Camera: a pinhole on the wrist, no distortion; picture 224 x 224 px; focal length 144.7 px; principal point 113.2 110.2 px. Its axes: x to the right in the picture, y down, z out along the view. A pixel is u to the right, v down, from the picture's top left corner.
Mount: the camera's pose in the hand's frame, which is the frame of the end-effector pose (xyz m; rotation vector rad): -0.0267 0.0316 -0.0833 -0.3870 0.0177 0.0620
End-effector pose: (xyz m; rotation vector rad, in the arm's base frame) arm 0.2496 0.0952 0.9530 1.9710 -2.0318 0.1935
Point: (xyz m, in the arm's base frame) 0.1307 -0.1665 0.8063
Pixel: 216.7 73.1
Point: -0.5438 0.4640 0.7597
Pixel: outside the picture
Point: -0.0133 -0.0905 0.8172
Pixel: 181.2 137.0
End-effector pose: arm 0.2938 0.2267 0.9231 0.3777 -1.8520 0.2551
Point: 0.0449 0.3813 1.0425
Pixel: 215.9 163.4
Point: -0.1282 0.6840 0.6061
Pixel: 62.8 206.0
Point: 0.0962 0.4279 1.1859
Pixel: outside the picture
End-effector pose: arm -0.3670 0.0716 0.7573 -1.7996 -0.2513 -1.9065
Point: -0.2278 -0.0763 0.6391
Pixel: 76.4 209.9
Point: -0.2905 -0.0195 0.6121
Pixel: 11.7 194.7
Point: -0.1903 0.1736 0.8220
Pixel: 144.6 19.3
